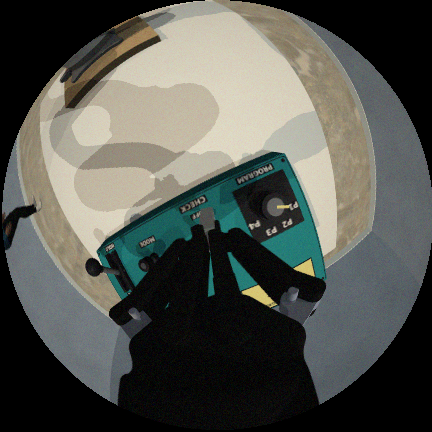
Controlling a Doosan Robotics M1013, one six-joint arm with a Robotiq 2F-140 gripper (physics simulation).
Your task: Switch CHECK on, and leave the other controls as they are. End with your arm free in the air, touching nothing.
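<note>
A teal control panel lies below my gripper. Its CHECK label shows near the far edge, with part of the OFF label beneath it. My gripper is shut, its grey fingertips together over the place just below the CHECK label, beside the OFF label. The CHECK toggle and the ON label are hidden behind the fingers, so the toggle's position cannot be told. Whether the fingertips touch the panel cannot be told either.
The PROGRAM knob is right of the fingertips, pointing to P1. The MODE knob and a black-balled lever at the HOLD slot stand left. A wooden board with the robot's base lies at the upper left. A person shows far left.
</note>
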